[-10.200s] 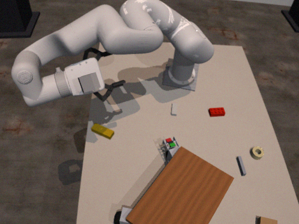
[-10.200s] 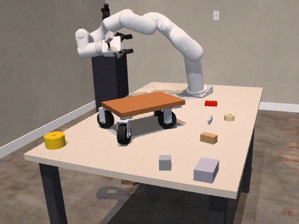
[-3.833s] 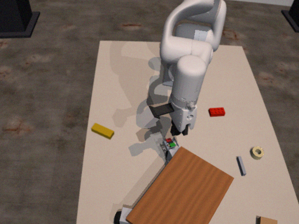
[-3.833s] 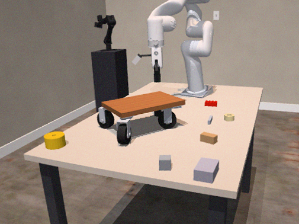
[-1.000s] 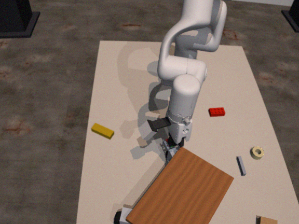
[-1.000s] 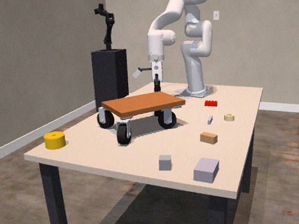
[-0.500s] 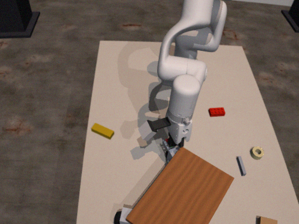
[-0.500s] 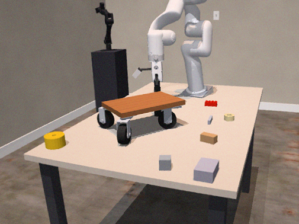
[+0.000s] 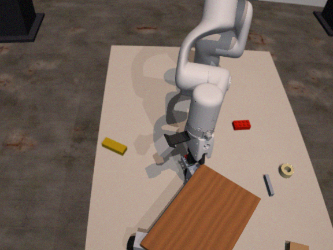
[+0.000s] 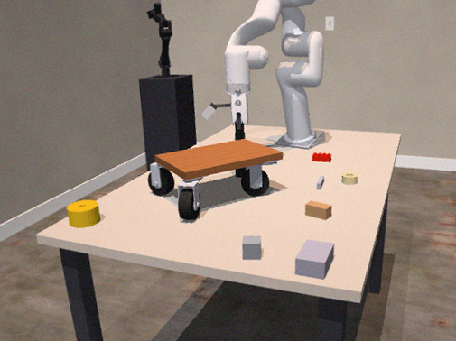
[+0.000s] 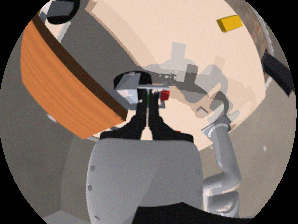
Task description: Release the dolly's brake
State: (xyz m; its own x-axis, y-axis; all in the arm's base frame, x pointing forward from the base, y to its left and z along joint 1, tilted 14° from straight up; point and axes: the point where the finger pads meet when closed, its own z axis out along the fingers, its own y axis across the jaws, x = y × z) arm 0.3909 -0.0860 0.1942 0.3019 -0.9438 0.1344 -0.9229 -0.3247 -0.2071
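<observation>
My gripper is now 30 mm above the caster brake pedal and 10 mm past it. The rest, counted from my hand: yellow block (250 mm to the right, 120 mm behind, 110 mm below); then red brick (230 mm to the left, 210 mm behind, 100 mm below); then grey bar (270 mm to the left, 110 mm below, 50 mm ahead).
</observation>
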